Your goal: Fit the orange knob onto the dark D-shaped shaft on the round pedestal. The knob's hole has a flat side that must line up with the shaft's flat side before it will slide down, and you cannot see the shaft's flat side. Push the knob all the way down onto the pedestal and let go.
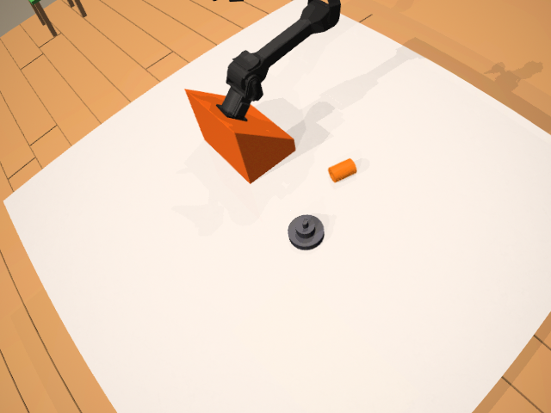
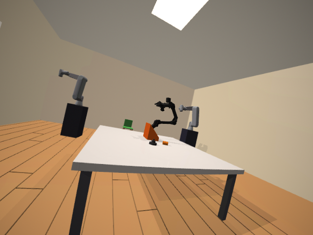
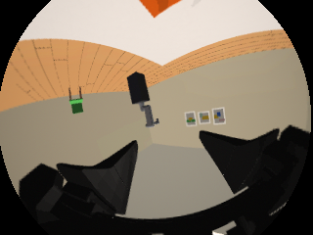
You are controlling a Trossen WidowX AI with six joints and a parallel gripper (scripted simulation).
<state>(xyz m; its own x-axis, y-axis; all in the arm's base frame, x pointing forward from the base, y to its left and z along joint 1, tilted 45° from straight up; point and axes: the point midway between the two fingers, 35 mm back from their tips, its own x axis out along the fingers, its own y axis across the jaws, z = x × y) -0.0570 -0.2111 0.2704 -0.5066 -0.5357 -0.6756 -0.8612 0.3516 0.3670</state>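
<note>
The orange knob is 45 cm below my gripper tip, 34 cm ahead of it and 15 cm to the left of it. From my gripper tip the other things lie so: round pedestal: 44 cm below, 43 cm ahead, 2 cm to the right.
</note>
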